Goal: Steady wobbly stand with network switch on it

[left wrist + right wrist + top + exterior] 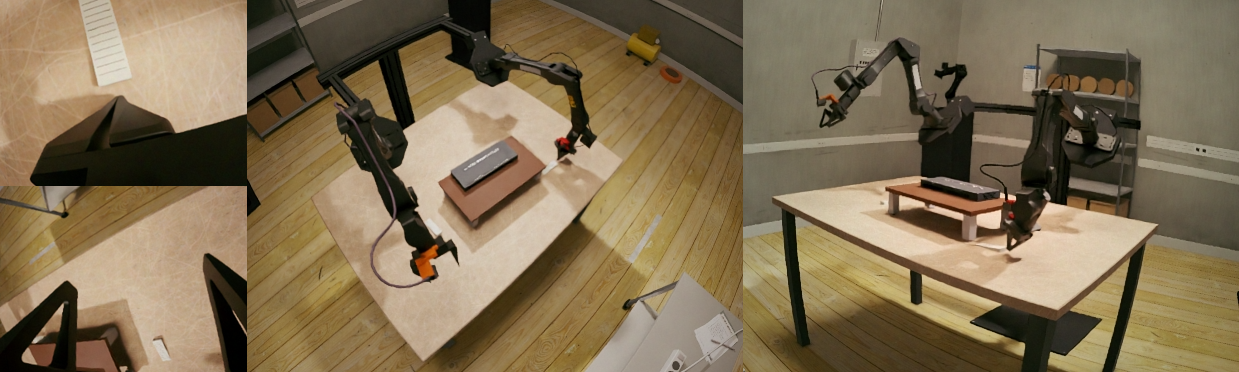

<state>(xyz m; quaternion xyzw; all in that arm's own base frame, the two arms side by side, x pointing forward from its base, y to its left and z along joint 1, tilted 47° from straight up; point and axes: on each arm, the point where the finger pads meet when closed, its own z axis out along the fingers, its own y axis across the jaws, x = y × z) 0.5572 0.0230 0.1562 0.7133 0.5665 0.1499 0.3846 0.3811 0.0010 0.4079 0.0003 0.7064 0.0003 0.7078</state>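
Right now my left hand is 6 cm to the left of the white wedge, 1 cm past it and 1 cm above it. The rest, counted from my left hand: brown stand (32 cm to the right, 16 cm behind, 3 cm above); network switch (31 cm to the right, 21 cm behind, 10 cm above).
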